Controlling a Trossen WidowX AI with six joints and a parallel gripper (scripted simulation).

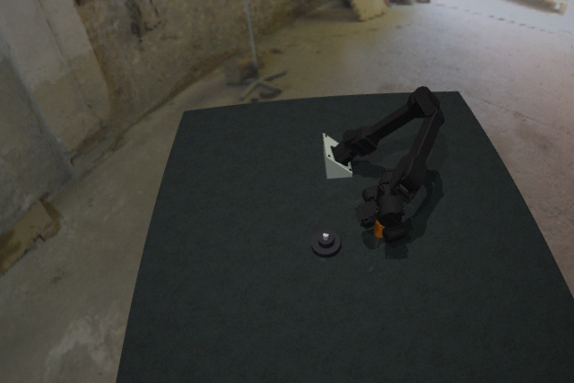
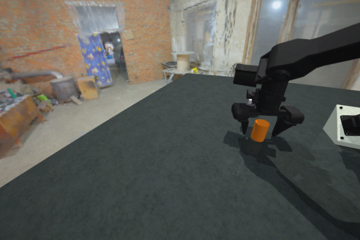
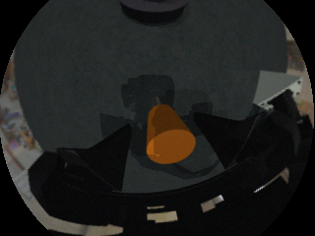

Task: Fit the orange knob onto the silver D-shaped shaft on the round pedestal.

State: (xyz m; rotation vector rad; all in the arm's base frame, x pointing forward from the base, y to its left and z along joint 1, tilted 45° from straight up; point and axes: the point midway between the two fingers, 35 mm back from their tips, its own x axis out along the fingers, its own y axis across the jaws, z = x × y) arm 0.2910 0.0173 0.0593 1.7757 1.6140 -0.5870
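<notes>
Right now my gripper tip is 3 cm below the orange knob. The rest, counted from my gripper tip: round pedestal (1 cm ahead, 17 cm to the right, 2 cm above).
</notes>
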